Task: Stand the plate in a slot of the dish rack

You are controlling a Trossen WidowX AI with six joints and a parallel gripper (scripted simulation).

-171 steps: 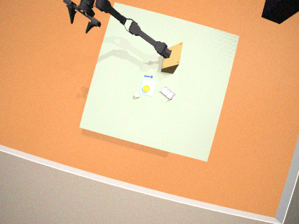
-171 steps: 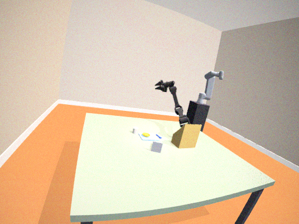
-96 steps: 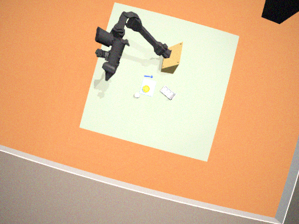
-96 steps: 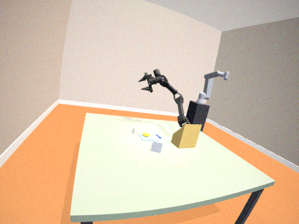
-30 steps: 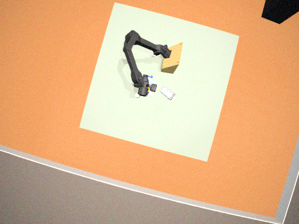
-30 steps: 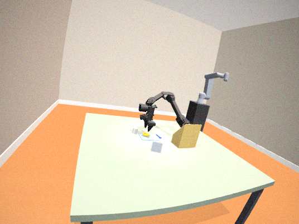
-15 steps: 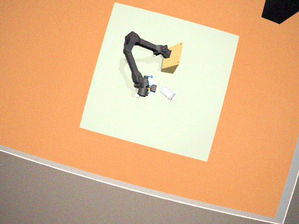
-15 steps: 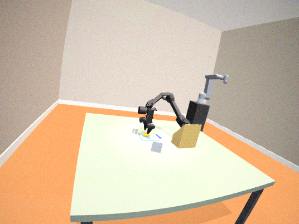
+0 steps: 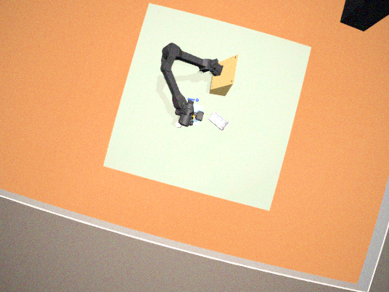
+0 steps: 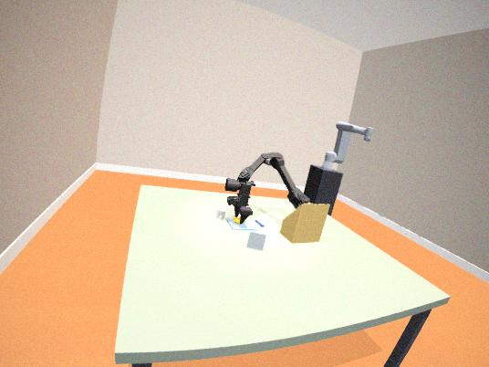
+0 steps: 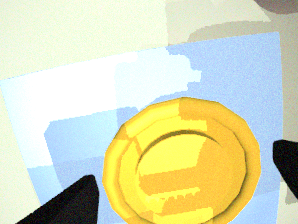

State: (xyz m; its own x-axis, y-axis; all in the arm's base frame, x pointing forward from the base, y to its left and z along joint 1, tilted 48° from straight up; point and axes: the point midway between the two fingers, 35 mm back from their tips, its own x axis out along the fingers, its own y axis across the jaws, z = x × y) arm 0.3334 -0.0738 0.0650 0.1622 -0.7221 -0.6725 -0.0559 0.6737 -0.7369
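Now: gripper tip 210 mm to the right of the dish rack, 30 mm past it and 10 mm below it. From my gripper tip the other things lie so: yellow plate: right at my gripper tip.
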